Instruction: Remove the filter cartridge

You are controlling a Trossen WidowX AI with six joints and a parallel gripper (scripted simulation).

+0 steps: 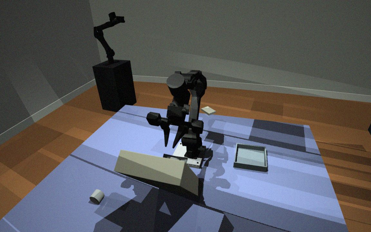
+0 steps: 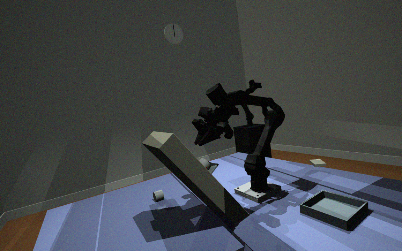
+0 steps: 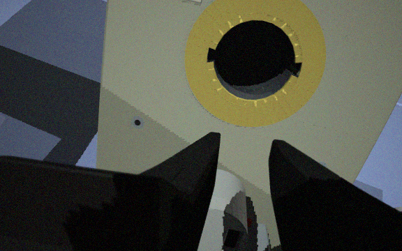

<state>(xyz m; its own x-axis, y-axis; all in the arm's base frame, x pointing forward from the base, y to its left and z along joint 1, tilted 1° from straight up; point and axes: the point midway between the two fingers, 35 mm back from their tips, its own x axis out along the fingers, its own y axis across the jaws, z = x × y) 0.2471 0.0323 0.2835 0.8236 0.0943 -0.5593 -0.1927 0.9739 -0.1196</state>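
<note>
Right now my gripper tip is 1 cm past the round filter cartridge and 8 cm above it. Round my gripper tip: dark tray 36 cm behind, 24 cm to the left, 27 cm below; then slanted service panel 3 cm ahead, 10 cm below; then grey bracket 2 cm behind, 11 cm below.
</note>
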